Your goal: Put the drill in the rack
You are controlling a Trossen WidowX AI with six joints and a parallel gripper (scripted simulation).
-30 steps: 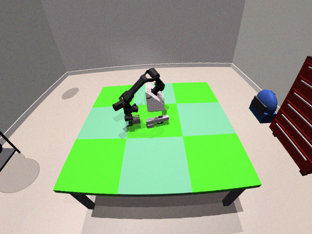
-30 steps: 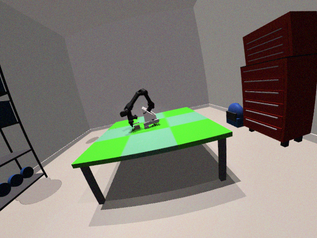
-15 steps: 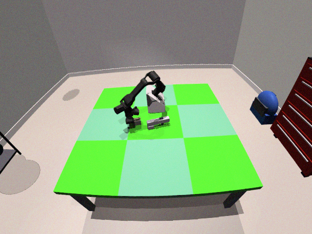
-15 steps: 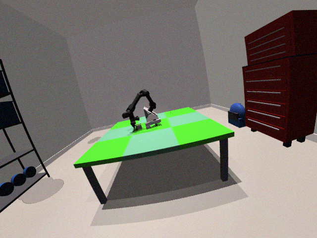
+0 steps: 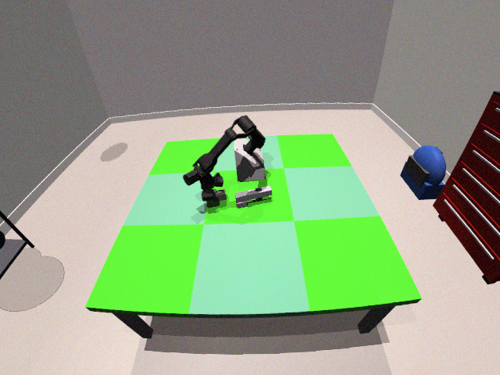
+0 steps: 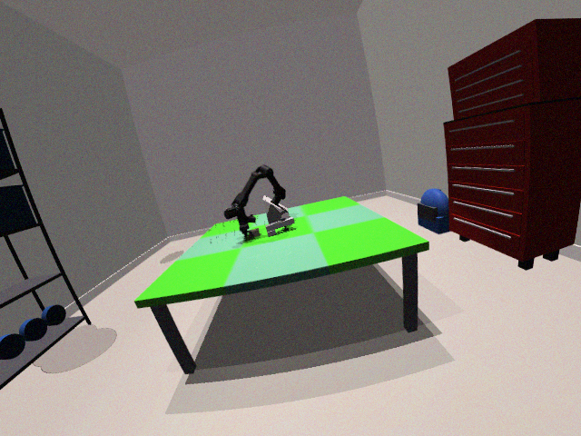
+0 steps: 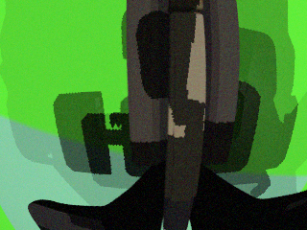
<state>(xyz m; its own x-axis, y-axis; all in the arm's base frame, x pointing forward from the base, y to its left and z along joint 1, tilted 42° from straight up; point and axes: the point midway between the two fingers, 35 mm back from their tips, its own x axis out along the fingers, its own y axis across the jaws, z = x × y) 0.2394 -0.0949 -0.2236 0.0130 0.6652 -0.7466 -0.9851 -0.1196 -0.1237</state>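
Right now my gripper tip is 40 mm to the right of the drill, 30 mm below it and 10 mm past it. The rest, counted from my gripper tip: dark key: 260 mm to the left, 40 mm above, 30 mm ahead; grey fixture block: 230 mm to the left, 40 mm ahead, 40 mm above; rack: 50 mm to the left, 10 mm behind, 10 mm above.
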